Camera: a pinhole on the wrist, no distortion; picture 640 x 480 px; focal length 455.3 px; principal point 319.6 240.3 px. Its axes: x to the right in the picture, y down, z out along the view. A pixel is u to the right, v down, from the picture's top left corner.
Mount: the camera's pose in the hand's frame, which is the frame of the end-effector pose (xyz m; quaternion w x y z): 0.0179 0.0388 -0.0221 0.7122 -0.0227 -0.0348 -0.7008
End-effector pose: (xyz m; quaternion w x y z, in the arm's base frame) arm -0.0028 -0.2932 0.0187 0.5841 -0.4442 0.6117 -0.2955
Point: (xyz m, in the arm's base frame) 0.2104 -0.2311 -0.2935
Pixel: 23.4 381.1
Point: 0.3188 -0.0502 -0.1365
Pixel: 199.3 95.6
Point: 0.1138 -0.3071 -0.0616
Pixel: 350.0 373.3
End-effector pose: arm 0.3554 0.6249 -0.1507 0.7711 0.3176 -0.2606 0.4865
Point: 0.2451 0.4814 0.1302
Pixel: 244.5 325.2
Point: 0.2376 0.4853 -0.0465
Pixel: 249.2 94.7
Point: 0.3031 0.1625 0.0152
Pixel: 451.9 63.1
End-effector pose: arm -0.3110 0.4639 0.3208 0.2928 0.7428 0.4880 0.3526
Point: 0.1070 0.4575 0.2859
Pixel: 179.7 347.0
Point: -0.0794 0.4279 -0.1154
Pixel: 607.1 150.4
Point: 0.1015 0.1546 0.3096
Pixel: 50.3 38.3
